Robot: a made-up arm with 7 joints.
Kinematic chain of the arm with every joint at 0, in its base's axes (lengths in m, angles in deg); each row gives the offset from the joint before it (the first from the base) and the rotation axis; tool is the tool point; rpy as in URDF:
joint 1: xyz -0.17 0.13 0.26 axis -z
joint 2: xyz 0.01 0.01 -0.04 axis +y
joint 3: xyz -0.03 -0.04 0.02 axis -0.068 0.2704 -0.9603
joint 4: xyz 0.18 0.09 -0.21 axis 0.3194 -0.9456 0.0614
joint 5: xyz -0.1 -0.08 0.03 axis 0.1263 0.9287 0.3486
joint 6: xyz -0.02 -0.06 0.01 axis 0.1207 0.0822 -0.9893
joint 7: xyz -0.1 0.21 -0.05 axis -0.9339 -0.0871 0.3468
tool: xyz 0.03 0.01 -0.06 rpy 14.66 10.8 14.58
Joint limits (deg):
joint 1: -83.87..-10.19
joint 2: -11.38..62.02
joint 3: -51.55..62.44
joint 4: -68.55..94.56
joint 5: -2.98..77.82
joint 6: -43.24..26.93
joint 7: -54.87..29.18
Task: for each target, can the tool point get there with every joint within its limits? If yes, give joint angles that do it. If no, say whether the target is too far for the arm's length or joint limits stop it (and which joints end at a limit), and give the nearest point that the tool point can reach.
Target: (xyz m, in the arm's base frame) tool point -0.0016 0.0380 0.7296
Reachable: no: joint limits stop it (at a limit: joint 1, joint 2, joint 5, joint 6) | nearest point 0.0053 0.1250 0.4182 | short by 0.323 m
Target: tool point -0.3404 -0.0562 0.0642
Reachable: yes | joints -77.95 30.61 50.06 44.66 66.83 -10.68 -36.44
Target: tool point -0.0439 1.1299 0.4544
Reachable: no: too far | nearest point -0.1296 0.4501 0.2928 | short by 0.704 m
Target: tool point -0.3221 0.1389 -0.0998
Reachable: yes | joints -54.02 5.39 -20.31 52.43 53.89 13.85 5.42
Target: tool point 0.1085 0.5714 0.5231
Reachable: no: joint limits stop it (at a limit: joint 1, joint 2, joint 4, joint 5, joint 6, joint 7) | nearest point -0.0038 0.3735 0.3819 | short by 0.268 m
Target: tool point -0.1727 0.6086 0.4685
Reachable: no: joint limits stop it (at a limit: joint 3, joint 4, joint 5, joint 6, joint 7) | nearest point -0.1717 0.4237 0.3693 | short by 0.210 m
